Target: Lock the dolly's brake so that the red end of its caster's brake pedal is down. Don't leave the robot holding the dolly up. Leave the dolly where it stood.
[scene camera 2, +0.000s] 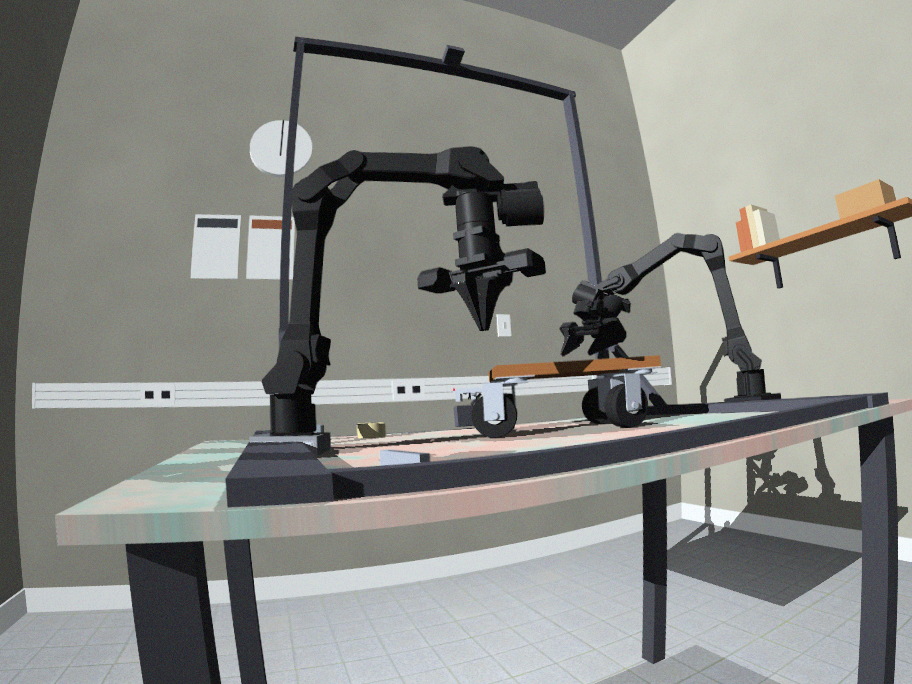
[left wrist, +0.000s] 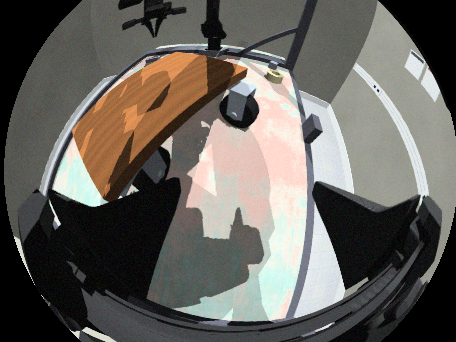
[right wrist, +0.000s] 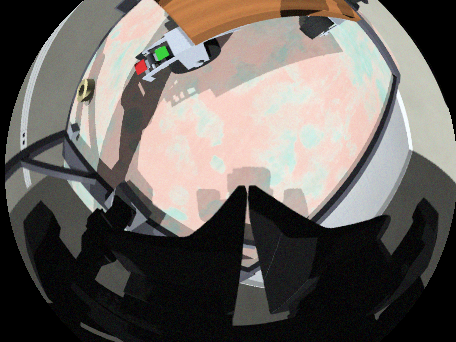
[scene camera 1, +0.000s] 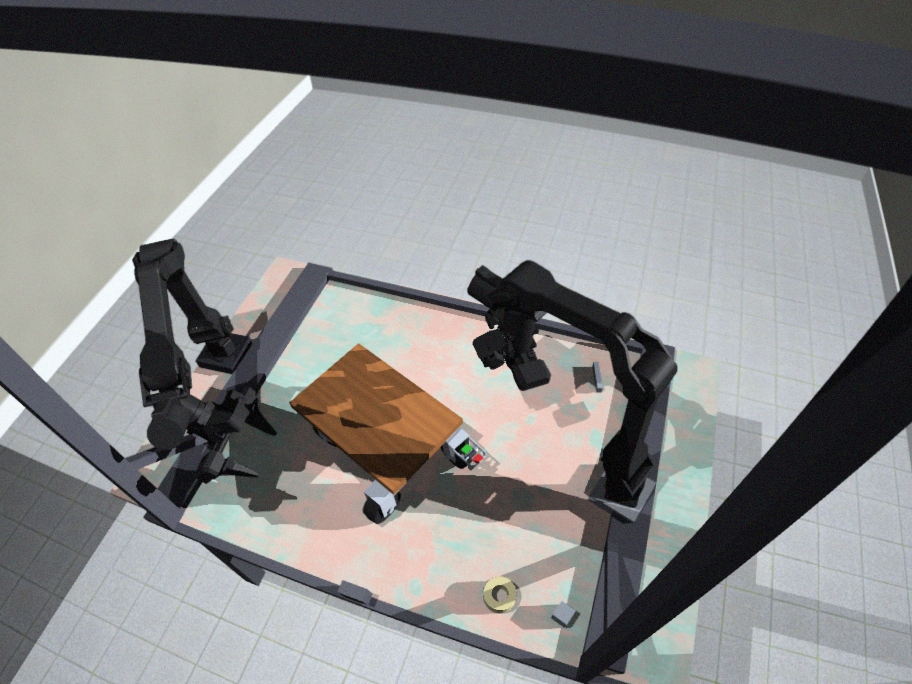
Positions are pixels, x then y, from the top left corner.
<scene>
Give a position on a dark frame rail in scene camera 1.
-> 253,370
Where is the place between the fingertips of the left gripper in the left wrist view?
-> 251,187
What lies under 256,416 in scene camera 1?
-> The left gripper.
</scene>
